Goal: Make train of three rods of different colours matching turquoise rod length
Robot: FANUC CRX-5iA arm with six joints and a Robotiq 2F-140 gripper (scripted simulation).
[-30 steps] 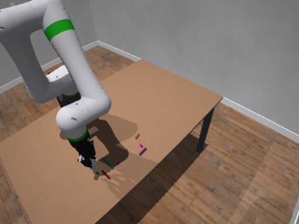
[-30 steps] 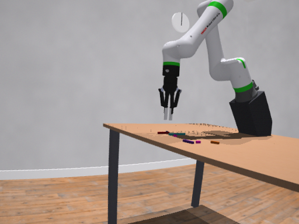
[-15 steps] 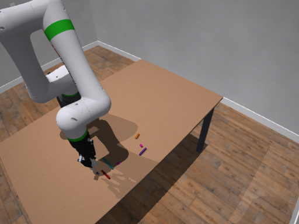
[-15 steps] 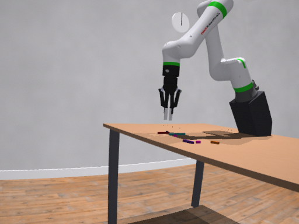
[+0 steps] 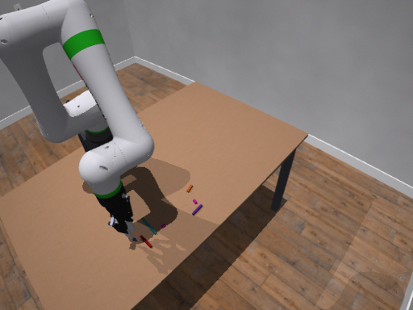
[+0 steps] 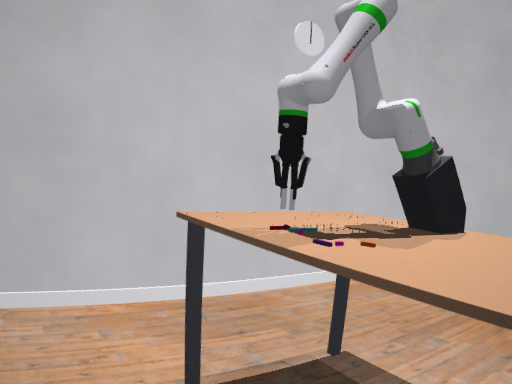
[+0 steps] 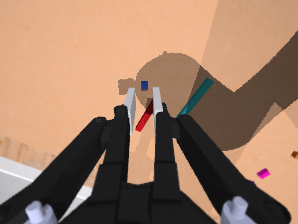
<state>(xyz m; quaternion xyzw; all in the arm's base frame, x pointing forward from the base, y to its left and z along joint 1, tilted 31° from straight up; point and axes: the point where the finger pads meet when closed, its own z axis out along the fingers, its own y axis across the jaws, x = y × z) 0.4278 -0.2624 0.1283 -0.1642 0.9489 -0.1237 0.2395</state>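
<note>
My gripper is now 90 mm above the blue rod. From my hand the other things lie so: purple rod 150 mm ahead, 250 mm to the left, 90 mm below; then red rod 50 mm ahead, 20 mm to the left, 90 mm below; then turquoise rod 10 mm ahead, 80 mm to the left, 90 mm below.
</note>
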